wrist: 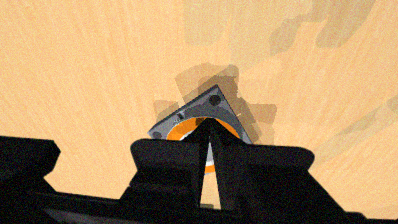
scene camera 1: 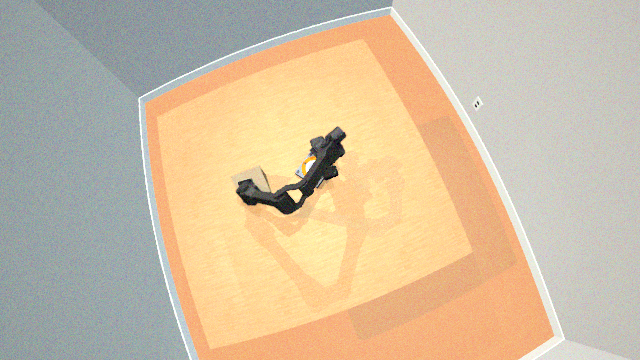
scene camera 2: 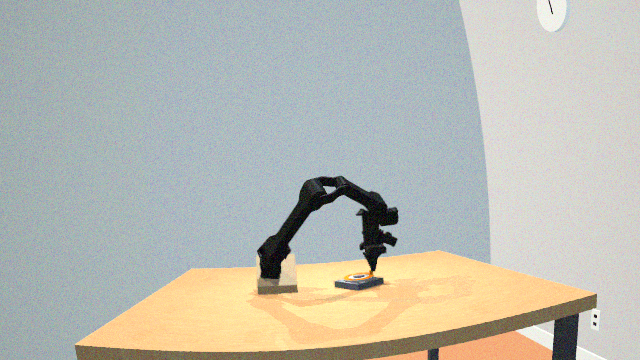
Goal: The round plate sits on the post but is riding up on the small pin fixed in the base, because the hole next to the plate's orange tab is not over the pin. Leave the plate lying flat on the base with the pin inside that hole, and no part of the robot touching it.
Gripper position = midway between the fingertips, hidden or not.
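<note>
My gripper (scene camera 2: 373,271) is in sight, and I can see the same gripper (wrist: 209,121) as well. There is also a round plate (wrist: 184,127), and with it a square grey base (wrist: 212,101).
</note>
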